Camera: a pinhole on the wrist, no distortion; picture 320 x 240 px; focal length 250.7 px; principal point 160.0 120.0 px. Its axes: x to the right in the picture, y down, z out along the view. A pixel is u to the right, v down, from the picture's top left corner.
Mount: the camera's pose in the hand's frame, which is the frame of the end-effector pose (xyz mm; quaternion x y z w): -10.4 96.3 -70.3 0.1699 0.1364 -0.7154 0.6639
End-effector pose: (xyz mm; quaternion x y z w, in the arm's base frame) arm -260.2 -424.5 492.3 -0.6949 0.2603 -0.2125 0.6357
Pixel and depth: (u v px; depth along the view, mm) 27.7 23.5 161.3
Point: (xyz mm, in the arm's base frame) -261.1 -297.0 374.2
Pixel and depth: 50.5 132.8 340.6
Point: -83.2 -193.0 376.4
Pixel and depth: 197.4 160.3 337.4
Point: -101.3 -265.1 564.8
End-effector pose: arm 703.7 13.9 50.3 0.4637 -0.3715 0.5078 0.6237
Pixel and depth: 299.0 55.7 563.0
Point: 1064.5 -357.6 -137.9
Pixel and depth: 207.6 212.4 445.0
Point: 907.6 -249.4 215.0
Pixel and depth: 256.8 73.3 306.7
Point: 817.5 -168.9 -18.6
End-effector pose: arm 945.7 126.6 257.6 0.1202 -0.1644 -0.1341 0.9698
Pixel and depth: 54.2 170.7 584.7
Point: 839.0 53.1 820.0
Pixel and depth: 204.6 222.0 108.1
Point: 968.3 143.0 292.2
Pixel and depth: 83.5 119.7 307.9
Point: 848.0 135.2 492.6
